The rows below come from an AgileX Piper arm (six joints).
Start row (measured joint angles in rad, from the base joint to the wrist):
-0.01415, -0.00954, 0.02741, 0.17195, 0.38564, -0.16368
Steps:
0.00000, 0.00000, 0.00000, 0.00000, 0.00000, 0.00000
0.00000, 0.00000, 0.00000, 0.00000, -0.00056, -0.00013
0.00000, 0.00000, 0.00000, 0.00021, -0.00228, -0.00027
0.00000, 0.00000, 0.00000, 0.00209, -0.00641, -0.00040
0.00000, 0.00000, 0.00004, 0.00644, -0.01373, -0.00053
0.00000, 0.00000, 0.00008, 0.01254, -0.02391, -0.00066
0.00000, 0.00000, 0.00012, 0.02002, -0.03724, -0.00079
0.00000, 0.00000, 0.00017, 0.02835, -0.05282, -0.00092
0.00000, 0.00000, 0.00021, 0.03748, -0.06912, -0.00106
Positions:
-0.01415, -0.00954, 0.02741, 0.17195, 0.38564, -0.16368
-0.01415, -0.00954, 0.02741, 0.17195, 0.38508, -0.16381
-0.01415, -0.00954, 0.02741, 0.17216, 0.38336, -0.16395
-0.01415, -0.00954, 0.02741, 0.17404, 0.37923, -0.16408
-0.01415, -0.00954, 0.02745, 0.17839, 0.37191, -0.16421
-0.01415, -0.00954, 0.02749, 0.18449, 0.36173, -0.16434
-0.01415, -0.00954, 0.02753, 0.19197, 0.34840, -0.16447
-0.01415, -0.00954, 0.02758, 0.20030, 0.33282, -0.16460
-0.01415, -0.00954, 0.02762, 0.20943, 0.31652, -0.16474

